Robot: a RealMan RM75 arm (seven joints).
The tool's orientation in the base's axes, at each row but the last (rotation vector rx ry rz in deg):
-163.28 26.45 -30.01
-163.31 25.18 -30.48
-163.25 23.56 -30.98
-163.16 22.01 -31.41
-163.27 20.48 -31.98
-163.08 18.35 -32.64
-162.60 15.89 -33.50
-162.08 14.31 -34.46
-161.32 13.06 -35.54
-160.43 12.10 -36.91
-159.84 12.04 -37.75
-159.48 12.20 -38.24
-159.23 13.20 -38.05
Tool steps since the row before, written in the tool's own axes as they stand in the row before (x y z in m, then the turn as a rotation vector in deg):
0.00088 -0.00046 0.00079 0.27 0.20 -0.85
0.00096 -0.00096 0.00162 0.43 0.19 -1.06
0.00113 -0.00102 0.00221 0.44 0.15 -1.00
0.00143 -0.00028 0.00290 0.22 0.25 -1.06
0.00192 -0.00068 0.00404 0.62 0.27 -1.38
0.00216 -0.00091 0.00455 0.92 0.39 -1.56
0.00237 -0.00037 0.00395 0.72 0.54 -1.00
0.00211 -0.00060 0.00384 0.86 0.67 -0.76
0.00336 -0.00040 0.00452 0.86 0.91 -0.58
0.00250 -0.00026 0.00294 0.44 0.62 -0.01
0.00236 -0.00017 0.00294 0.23 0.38 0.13
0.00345 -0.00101 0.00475 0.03 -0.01 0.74
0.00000 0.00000 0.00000 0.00 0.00 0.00
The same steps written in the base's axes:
0.00120 0.00024 -0.00033 -0.13 -0.40 0.81
0.00171 0.00082 -0.00093 -0.07 -0.47 1.06
0.00210 0.00095 -0.00138 -0.03 -0.43 1.01
0.00247 0.00031 -0.00208 -0.27 -0.47 0.97
0.00345 0.00077 -0.00283 -0.04 -0.65 1.39
0.00392 0.00110 -0.00310 0.14 -0.87 1.63
0.00380 0.00054 -0.00257 0.17 -0.87 1.02
0.00358 0.00087 -0.00245 0.38 -0.97 0.82
0.00500 0.00063 -0.00255 0.43 -1.17 0.60
0.00356 0.00040 -0.00146 0.34 -0.68 0.01
0.00345 0.00035 -0.00150 0.23 -0.38 -0.13
0.00532 0.00133 -0.00232 0.37 0.17 -0.62
0.00000 0.00000 0.00000 0.00 0.00 0.00

